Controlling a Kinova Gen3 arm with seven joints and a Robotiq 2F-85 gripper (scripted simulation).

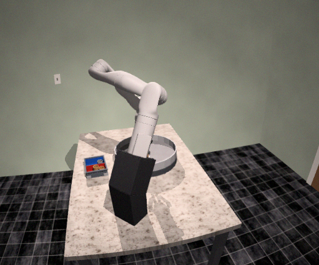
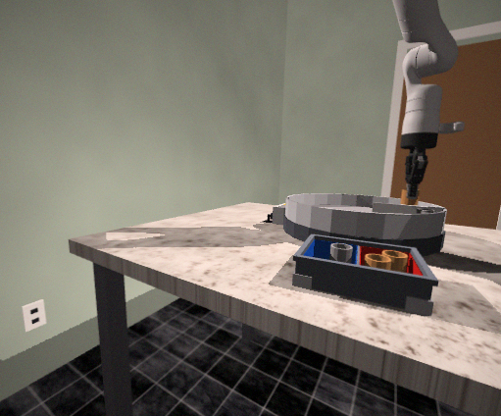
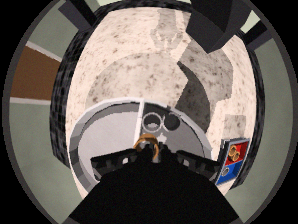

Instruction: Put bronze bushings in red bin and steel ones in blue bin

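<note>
My hand is 11 cm short of the bin tray, 30 cm to the right of it and 11 cm above it. The rest, counted from my hand: turntable (13 cm ahead, 5 cm to the right, 8 cm below).
</note>
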